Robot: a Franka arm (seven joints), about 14 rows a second.
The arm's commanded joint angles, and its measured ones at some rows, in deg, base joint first. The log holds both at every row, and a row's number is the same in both.
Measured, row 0:
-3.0, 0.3, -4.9, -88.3, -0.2, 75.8, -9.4
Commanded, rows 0 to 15:
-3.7, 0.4, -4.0, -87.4, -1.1, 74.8, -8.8
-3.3, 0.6, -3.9, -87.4, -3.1, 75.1, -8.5
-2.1, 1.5, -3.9, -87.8, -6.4, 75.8, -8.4
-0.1, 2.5, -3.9, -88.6, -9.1, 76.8, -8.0
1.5, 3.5, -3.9, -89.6, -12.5, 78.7, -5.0
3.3, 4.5, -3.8, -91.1, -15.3, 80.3, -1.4
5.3, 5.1, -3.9, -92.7, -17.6, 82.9, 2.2
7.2, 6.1, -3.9, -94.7, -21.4, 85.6, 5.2
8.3, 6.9, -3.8, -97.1, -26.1, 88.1, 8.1
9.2, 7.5, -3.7, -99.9, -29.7, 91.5, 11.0
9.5, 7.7, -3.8, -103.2, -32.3, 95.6, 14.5
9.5, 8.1, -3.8, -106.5, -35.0, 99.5, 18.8
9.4, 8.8, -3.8, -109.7, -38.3, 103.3, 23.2
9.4, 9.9, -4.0, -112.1, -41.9, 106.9, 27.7
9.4, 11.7, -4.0, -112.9, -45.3, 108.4, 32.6
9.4, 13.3, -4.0, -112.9, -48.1, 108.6, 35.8
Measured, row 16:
9.5, 12.0, -4.0, -111.1, -43.2, 106.5, 29.4
